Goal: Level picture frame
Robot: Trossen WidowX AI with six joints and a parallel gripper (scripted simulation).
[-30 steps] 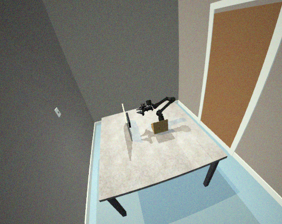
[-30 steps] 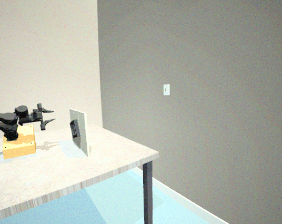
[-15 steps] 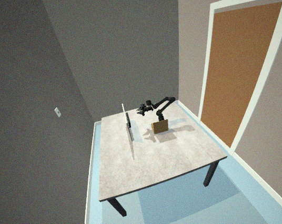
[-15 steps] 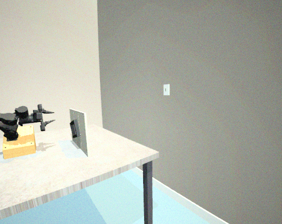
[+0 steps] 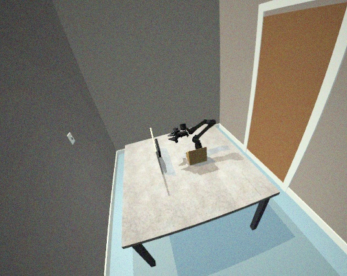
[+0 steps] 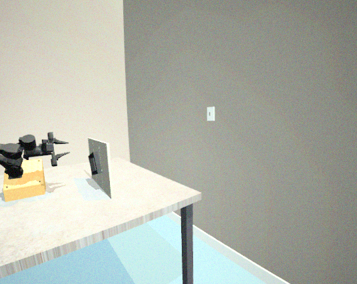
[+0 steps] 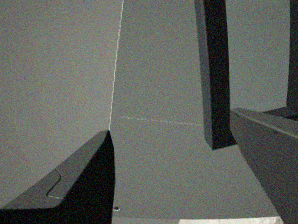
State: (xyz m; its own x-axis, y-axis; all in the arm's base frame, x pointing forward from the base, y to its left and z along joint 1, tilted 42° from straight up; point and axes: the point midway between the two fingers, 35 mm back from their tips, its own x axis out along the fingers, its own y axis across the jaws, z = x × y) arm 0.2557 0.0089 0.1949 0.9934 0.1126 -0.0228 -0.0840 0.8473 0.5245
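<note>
The picture frame lies 140 mm ahead of my gripper tip, 110 mm below it and 10 mm to the right of it. Round my gripper tip: wall panel 150 mm ahead, 120 mm below.
</note>
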